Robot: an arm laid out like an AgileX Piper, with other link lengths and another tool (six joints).
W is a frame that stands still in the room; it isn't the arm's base.
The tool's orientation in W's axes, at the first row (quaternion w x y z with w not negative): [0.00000 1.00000 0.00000 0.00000]
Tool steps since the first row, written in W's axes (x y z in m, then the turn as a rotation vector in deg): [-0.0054 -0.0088 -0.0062 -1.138 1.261 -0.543]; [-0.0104 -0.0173 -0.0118 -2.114 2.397 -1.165]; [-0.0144 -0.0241 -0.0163 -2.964 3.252 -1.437]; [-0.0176 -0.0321 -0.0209 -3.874 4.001 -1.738]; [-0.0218 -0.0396 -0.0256 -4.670 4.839 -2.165]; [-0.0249 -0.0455 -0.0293 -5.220 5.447 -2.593]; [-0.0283 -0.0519 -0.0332 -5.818 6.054 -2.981]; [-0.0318 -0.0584 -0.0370 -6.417 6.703 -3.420]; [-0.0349 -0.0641 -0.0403 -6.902 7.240 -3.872]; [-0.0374 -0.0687 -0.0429 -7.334 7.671 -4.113]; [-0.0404 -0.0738 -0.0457 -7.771 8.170 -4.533]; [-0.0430 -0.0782 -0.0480 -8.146 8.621 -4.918]
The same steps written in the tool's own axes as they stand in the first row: [-0.0054 0.0088 0.0062 -1.138 -1.261 0.543]; [-0.0104 0.0173 0.0118 -2.114 -2.397 1.165]; [-0.0144 0.0241 0.0163 -2.964 -3.252 1.437]; [-0.0176 0.0321 0.0209 -3.874 -4.001 1.738]; [-0.0218 0.0396 0.0256 -4.670 -4.839 2.165]; [-0.0249 0.0455 0.0293 -5.220 -5.447 2.593]; [-0.0283 0.0519 0.0332 -5.818 -6.054 2.981]; [-0.0318 0.0584 0.0370 -6.417 -6.703 3.420]; [-0.0349 0.0641 0.0403 -6.902 -7.240 3.872]; [-0.0374 0.0687 0.0429 -7.334 -7.671 4.113]; [-0.0404 0.0738 0.0457 -7.771 -8.170 4.533]; [-0.0430 0.0782 0.0480 -8.146 -8.621 4.918]
